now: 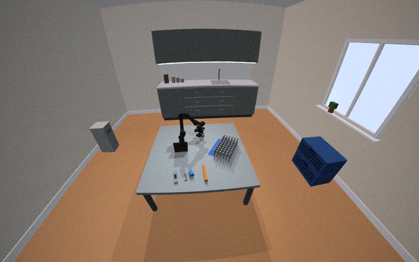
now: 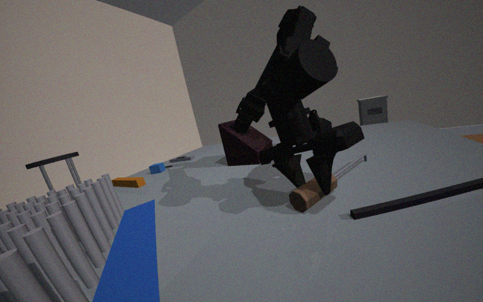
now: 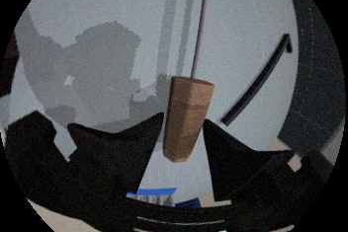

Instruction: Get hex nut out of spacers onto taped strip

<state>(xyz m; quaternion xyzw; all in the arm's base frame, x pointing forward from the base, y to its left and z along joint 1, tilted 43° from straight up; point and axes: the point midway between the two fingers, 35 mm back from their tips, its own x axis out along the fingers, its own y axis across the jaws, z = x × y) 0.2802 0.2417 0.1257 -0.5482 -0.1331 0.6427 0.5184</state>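
My gripper tip is 90 mm past the hook tool and 60 mm to the right of it. Also, from my gripper tip: hex nut (340 mm to the right, 330 mm ahead, 10 mm below); then blue taped strip (290 mm to the right, 170 mm ahead, 10 mm below); then orange block (720 mm to the right, 40 mm behind).
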